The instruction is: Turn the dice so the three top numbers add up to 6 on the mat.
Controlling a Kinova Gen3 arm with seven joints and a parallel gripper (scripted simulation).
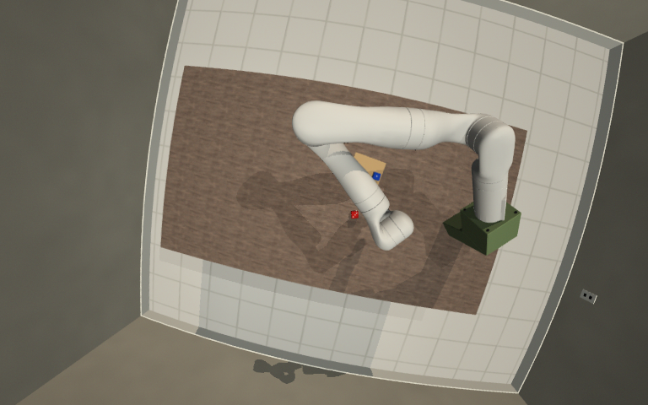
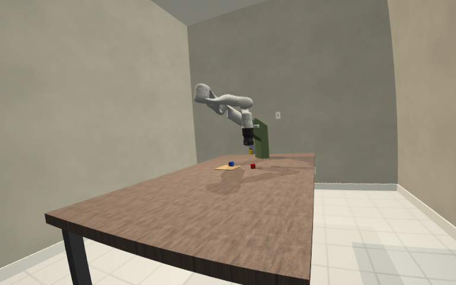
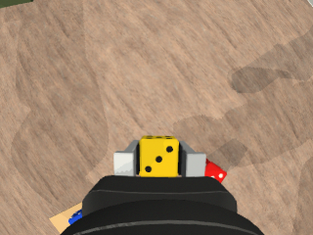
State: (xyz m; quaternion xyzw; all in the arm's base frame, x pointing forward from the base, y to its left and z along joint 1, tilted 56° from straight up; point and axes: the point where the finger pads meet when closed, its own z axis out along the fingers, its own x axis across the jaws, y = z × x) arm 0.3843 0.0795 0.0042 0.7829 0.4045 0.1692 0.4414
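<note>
My gripper is now 9 cm above the red die, 8 cm short of it and 1 cm to the right of it. From my hand the other things lie so: yellow die (right at my hand); blue die (16 cm to the right, 8 cm below, 1 cm behind); tan mat (17 cm to the right, 10 cm below, 4 cm ahead).
</note>
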